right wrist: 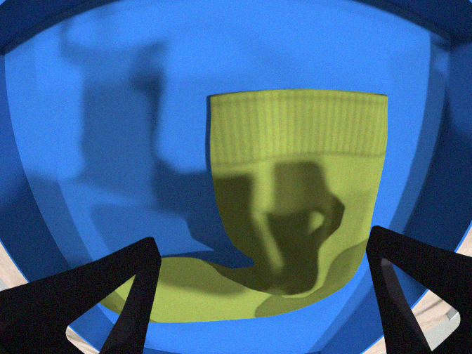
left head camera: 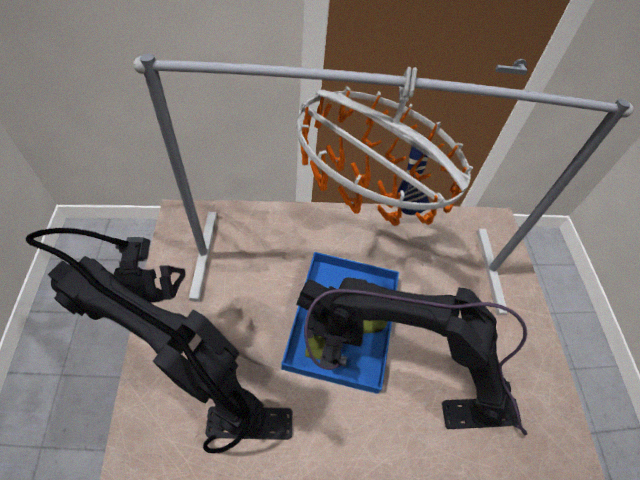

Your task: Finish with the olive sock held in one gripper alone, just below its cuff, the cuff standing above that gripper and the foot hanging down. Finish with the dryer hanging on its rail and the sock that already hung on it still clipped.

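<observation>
The olive sock (left head camera: 374, 326) (right wrist: 300, 130) lies flat in the blue tray (left head camera: 330, 380) (right wrist: 300, 55). In the right wrist view its ribbed cuff is at the top and its foot bends to the left below. My right gripper (right wrist: 263, 248) is open above the sock, its fingertips either side of the lower leg; the arm hides it in the head view. My left gripper (left head camera: 172, 281) is open and empty, left of the stand. The white round dryer (left head camera: 408, 132) hangs tilted by its hook from the rail (left head camera: 232, 69). A navy patterned sock (left head camera: 415, 191) hangs at its right side.
Orange clips (left head camera: 361, 178) hang around the dryer above the back of the table. The stand's left post (left head camera: 174, 155) and right post (left head camera: 558, 186) rise from white feet on the table. My right arm (left head camera: 408, 310) reaches across the tray.
</observation>
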